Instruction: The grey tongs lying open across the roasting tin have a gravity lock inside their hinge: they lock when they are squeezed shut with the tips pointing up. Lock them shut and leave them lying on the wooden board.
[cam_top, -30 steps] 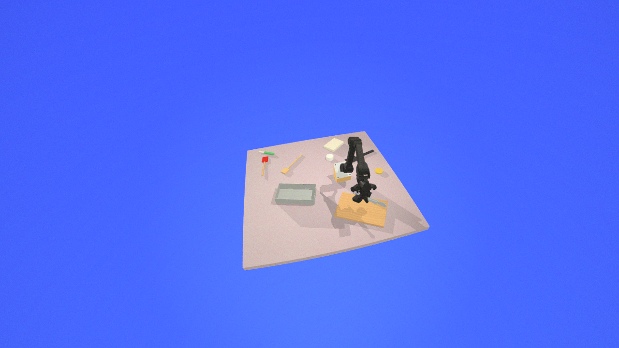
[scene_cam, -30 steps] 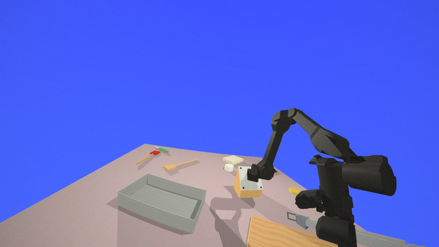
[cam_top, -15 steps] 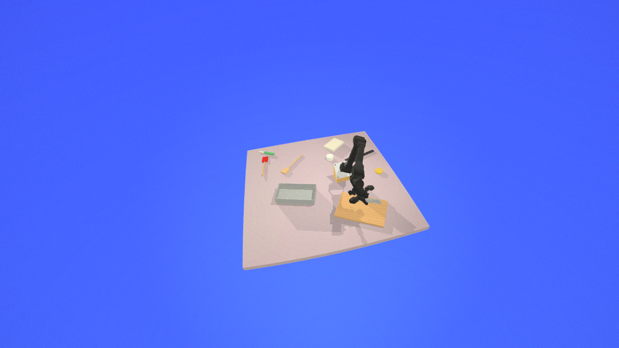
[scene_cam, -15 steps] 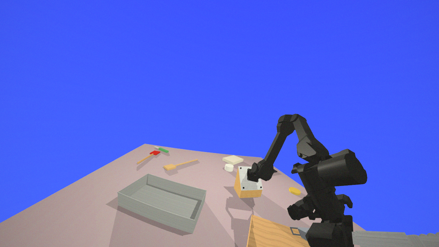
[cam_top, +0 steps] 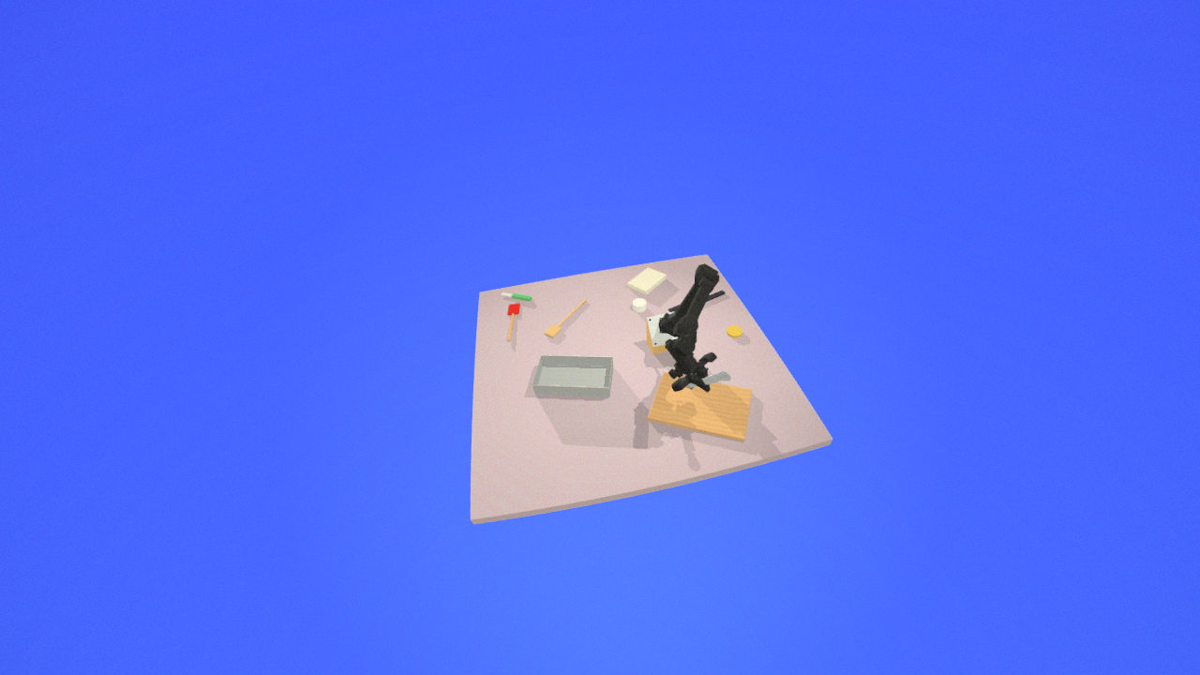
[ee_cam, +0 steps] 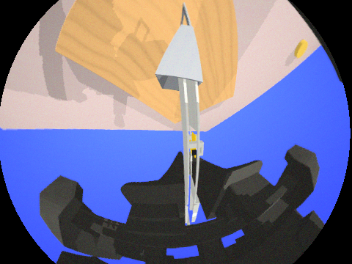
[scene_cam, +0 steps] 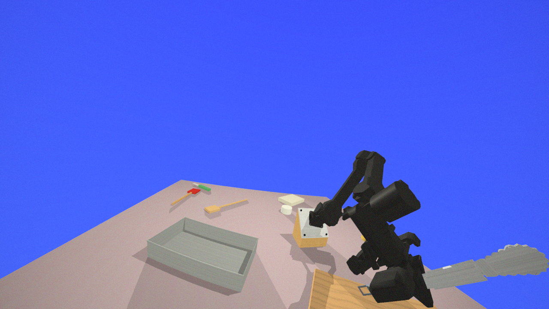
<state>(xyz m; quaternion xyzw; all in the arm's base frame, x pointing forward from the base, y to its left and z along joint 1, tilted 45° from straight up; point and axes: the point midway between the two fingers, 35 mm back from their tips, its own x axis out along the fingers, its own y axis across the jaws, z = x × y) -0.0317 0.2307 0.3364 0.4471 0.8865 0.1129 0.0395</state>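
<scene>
Now: the wooden board 15 cm below my gripper tip and 6 cm to the right of it. Round my gripper tip: yellow disc: 44 cm to the right, 26 cm behind, 14 cm below; white cylinder: 69 cm to the right, 14 cm below, 14 cm ahead; tin: 47 cm ahead, 27 cm to the right, 13 cm below.
</scene>
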